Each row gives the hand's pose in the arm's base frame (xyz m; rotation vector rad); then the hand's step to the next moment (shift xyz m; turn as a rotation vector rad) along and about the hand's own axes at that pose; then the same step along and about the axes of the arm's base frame.
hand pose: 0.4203 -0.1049 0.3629 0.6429 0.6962 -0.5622
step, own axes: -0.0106 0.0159 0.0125 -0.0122 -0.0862 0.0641
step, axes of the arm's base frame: 0.0087 0.0046 0.0206 -0.0388 -0.0994 0.0173
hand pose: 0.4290 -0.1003 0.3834 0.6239 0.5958 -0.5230
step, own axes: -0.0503 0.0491 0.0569 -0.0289 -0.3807 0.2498
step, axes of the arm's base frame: 0.0140 0.0097 0.0888 -0.1651 -0.4236 0.0385
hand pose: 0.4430 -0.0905 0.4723 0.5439 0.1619 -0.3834
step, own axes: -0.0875 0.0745 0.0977 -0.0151 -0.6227 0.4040
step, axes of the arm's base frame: -0.0459 0.0339 0.1396 -0.2408 -0.7004 0.0510
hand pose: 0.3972 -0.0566 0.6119 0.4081 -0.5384 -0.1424
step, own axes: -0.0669 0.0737 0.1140 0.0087 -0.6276 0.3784
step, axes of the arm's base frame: -0.1148 0.0442 0.0881 -0.2073 -0.7018 0.0401
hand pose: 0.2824 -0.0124 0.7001 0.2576 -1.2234 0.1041
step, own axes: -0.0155 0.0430 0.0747 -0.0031 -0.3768 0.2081
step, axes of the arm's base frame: -0.0829 0.0237 0.0150 -0.1098 -0.4161 0.0103
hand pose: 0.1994 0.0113 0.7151 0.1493 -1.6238 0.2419
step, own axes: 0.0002 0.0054 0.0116 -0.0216 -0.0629 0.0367
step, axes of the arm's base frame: -0.0125 0.0024 -0.0008 -0.0188 -0.0710 -0.0194
